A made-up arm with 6 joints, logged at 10 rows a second.
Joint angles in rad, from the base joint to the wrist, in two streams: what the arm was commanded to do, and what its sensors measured. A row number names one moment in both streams.
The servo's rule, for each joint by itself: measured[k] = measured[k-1] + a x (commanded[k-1-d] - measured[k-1]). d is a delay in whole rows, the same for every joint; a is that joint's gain. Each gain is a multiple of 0.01, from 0.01 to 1. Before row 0 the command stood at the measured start. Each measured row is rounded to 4 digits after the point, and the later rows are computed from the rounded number. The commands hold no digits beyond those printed.
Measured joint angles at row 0:
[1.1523 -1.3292 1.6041 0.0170 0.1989 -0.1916]
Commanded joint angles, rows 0 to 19:
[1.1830 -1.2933 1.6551 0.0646 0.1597 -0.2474]
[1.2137 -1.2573 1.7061 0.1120 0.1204 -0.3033]
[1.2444 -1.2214 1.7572 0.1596 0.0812 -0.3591]
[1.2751 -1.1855 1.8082 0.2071 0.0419 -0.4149]
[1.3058 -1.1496 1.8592 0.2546 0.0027 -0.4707]
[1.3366 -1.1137 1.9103 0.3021 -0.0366 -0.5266]
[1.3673 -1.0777 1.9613 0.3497 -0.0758 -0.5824]
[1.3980 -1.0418 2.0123 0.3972 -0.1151 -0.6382]
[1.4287 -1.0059 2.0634 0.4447 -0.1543 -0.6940]
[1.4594 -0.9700 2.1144 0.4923 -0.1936 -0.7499]
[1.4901 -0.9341 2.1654 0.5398 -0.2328 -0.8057]
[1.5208 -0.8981 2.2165 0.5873 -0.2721 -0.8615]
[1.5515 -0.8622 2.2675 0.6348 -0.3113 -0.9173]
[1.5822 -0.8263 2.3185 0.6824 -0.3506 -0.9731]
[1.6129 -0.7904 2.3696 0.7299 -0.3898 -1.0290]
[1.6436 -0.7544 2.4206 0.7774 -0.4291 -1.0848]
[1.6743 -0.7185 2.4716 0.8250 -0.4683 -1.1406]
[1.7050 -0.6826 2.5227 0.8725 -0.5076 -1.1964]
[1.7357 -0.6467 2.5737 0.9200 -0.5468 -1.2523]
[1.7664 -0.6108 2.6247 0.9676 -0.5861 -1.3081]
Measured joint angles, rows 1 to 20:
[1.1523 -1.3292 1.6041 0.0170 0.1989 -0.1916]
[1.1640 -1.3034 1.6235 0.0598 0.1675 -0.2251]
[1.1829 -1.2702 1.6549 0.1068 0.1298 -0.2720]
[1.2063 -1.2351 1.6938 0.1543 0.0909 -0.3243]
[1.2324 -1.1994 1.7373 0.2018 0.0517 -0.3787]
[1.2603 -1.1635 1.7836 0.2493 0.0125 -0.4339]
[1.2893 -1.1276 1.8317 0.2968 -0.0268 -0.4895]
[1.3189 -1.0917 1.8809 0.3444 -0.0660 -0.5452]
[1.3490 -1.0558 1.9308 0.3919 -0.1053 -0.6010]
[1.3793 -1.0199 1.9812 0.4394 -0.1445 -0.6568]
[1.4097 -0.9840 2.0318 0.4870 -0.1838 -0.7127]
[1.4403 -0.9481 2.0826 0.5345 -0.2230 -0.7685]
[1.4709 -0.9121 2.1335 0.5820 -0.2623 -0.8243]
[1.5015 -0.8762 2.1844 0.6295 -0.3015 -0.8801]
[1.5322 -0.8403 2.2354 0.6771 -0.3408 -0.9359]
[1.5629 -0.8044 2.2864 0.7246 -0.3800 -0.9918]
[1.5936 -0.7684 2.3374 0.7721 -0.4193 -1.0476]
[1.6243 -0.7325 2.3884 0.8197 -0.4585 -1.1034]
[1.6550 -0.6966 2.4394 0.8672 -0.4978 -1.1592]
[1.6857 -0.6607 2.4904 0.9147 -0.5370 -1.2151]
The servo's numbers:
d 1
a 0.38 0.72 0.38 0.90 0.80 0.60

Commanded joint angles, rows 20 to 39:
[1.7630 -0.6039 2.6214 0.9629 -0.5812 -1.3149]
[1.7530 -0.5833 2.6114 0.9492 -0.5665 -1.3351]
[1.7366 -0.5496 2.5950 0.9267 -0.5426 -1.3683]
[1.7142 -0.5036 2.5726 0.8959 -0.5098 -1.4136]
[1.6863 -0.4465 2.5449 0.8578 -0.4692 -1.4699]
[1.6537 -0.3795 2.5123 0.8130 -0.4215 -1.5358]
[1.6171 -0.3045 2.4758 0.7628 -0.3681 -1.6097]
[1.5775 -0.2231 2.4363 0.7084 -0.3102 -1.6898]
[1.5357 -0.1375 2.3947 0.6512 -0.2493 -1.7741]
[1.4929 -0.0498 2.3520 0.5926 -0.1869 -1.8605]
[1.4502 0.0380 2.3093 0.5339 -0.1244 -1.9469]
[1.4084 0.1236 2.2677 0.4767 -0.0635 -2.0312]
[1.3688 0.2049 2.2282 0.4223 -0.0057 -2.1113]
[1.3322 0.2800 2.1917 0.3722 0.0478 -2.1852]
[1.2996 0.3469 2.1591 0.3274 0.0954 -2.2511]
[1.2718 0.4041 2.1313 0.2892 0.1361 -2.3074]
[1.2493 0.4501 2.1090 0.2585 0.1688 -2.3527]
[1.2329 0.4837 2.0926 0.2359 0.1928 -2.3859]
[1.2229 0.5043 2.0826 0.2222 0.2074 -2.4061]
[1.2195 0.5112 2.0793 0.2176 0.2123 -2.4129]
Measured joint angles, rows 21 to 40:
[1.7164 -0.6248 2.5414 0.9623 -0.5763 -1.2709]
[1.7341 -0.6098 2.5718 0.9628 -0.5802 -1.2973]
[1.7413 -0.5907 2.5868 0.9506 -0.5692 -1.3200]
[1.7395 -0.5611 2.5899 0.9291 -0.5479 -1.3490]
[1.7299 -0.5197 2.5833 0.8992 -0.5174 -1.3878]
[1.7133 -0.4670 2.5687 0.8619 -0.4788 -1.4371]
[1.6907 -0.4040 2.5473 0.8179 -0.4330 -1.4963]
[1.6627 -0.3324 2.5201 0.7683 -0.3811 -1.5643]
[1.6303 -0.2537 2.4883 0.7144 -0.3244 -1.6396]
[1.5944 -0.1700 2.4527 0.6575 -0.2643 -1.7203]
[1.5558 -0.0835 2.4144 0.5991 -0.2024 -1.8044]
[1.5157 0.0040 2.3745 0.5404 -0.1400 -1.8899]
[1.4749 0.0901 2.3339 0.4831 -0.0788 -1.9747]
[1.4346 0.1728 2.2937 0.4284 -0.0203 -2.0567]
[1.3957 0.2500 2.2549 0.3778 0.0342 -2.1338]
[1.3592 0.3198 2.2185 0.3324 0.0832 -2.2042]
[1.3260 0.3805 2.1854 0.2935 0.1255 -2.2661]
[1.2969 0.4306 2.1564 0.2620 0.1601 -2.3181]
[1.2726 0.4688 2.1322 0.2385 0.1863 -2.3588]
[1.2537 0.4944 2.1134 0.2238 0.2032 -2.3872]

